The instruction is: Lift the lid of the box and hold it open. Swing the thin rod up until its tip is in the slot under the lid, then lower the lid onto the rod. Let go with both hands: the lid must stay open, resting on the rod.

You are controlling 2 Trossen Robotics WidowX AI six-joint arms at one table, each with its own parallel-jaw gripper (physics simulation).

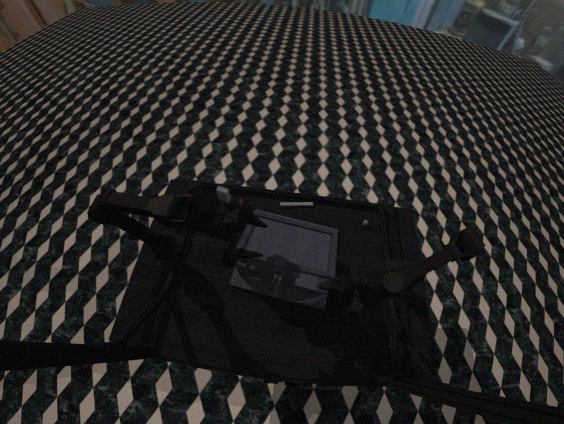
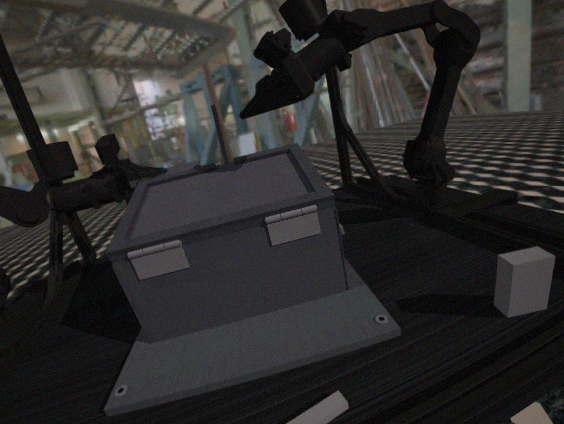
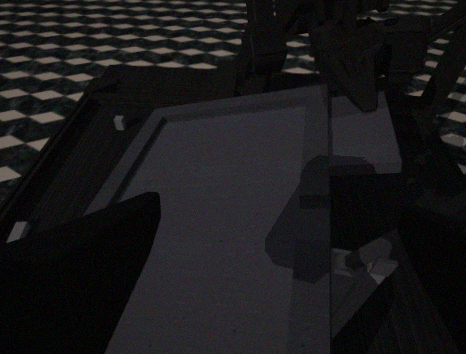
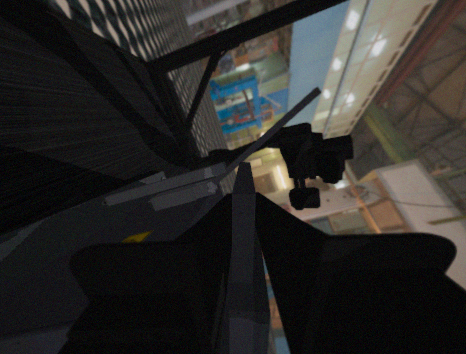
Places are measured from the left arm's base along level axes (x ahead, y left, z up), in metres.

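Pixels of known places: left gripper, fingertip midpoint: [image 1: 264, 240] [image 2: 244, 116] [image 3: 278, 210] [image 4: 295, 189]; right gripper, fingertip midpoint: [image 1: 317, 287] [image 2: 168, 173] [image 3: 369, 118] [image 4: 242, 199]; left arm's base, origin of the base link: [image 1: 170, 255] [image 2: 432, 203] [image 4: 198, 165]; right arm's base, origin of the base link: [image 2: 6, 343].
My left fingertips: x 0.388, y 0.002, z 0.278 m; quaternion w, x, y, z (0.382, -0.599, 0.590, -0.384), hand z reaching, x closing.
Ahead of a thing's pixels: the offset from my left fingertips to its top centre. "*": to the spot under its first point. Level surfaces: height alone.
The grey box [image 2: 238, 278] stands on its base plate @(* dz -0.285, dx +0.088, dy +0.212 m) [image 2: 259, 349]. Its lid [image 1: 297, 244] [image 2: 230, 189] [image 3: 224, 211] is tilted up at the front edge, away from the hinges. My right gripper [image 1: 332, 286] [image 2: 150, 172] [image 4: 242, 199] is shut on the lid's front edge @(* dz -0.070, dx +0.196, dy -0.102 m) [image 4: 243, 218] and holds it raised. The thin rod [image 2: 218, 130] [image 4: 274, 130] stands nearly upright beyond that edge, its tip free in the air above the lid. My left gripper [image 1: 247, 235] [image 2: 272, 92] is open and empty, hanging above the lid.
The box sits on a dark mat @(dz -0.297 m) [image 1: 196, 328] over a checkered floor [image 1: 280, 105]. A small white block [image 1: 223, 194] [image 3: 119, 123] and a flat white strip @(dz -0.287, dx +0.095, dy +0.325 m) [image 1: 296, 204] [image 2: 322, 408] lie on the mat behind the box. The arm bases stand at both sides.
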